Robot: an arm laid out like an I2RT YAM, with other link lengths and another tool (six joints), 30 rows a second.
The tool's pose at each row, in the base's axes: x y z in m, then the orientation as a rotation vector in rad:
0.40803 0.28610 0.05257 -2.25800 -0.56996 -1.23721
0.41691 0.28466 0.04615 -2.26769 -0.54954 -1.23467
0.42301 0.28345 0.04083 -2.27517 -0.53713 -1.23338
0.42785 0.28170 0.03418 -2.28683 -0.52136 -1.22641
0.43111 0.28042 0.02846 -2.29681 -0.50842 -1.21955
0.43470 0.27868 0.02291 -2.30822 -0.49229 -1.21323
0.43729 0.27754 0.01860 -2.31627 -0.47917 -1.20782
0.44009 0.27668 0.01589 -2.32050 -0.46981 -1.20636
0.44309 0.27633 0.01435 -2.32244 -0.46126 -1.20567
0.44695 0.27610 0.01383 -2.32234 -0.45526 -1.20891
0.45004 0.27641 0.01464 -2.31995 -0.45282 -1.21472
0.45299 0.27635 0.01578 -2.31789 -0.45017 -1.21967
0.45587 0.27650 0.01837 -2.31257 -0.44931 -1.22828
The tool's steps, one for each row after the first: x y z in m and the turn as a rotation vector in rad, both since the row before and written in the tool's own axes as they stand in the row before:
-0.00124 0.00767 0.00786 -0.01014 -0.00153 0.01331
-0.00158 0.00561 0.00575 -0.00760 -0.00157 0.00766
-0.00336 0.00562 0.00527 -0.00891 -0.00588 0.01118
-0.00326 0.00416 0.00413 -0.00718 -0.00565 0.00944
-0.00292 0.00467 0.00405 -0.00926 -0.00536 0.01110
-0.00230 0.00334 0.00318 -0.00650 -0.00396 0.00930
-0.00079 0.00282 0.00271 -0.00455 -0.00082 0.00608
0.00035 0.00219 0.00256 -0.00292 0.00046 0.00570
0.00169 0.00224 0.00270 -0.00256 0.00304 0.00301
0.00241 0.00106 0.00184 -0.00118 0.00478 0.00015
0.00257 0.00121 0.00139 -0.00111 0.00419 0.00052
0.00375 0.00062 0.00076 0.00020 0.00732 -0.00131

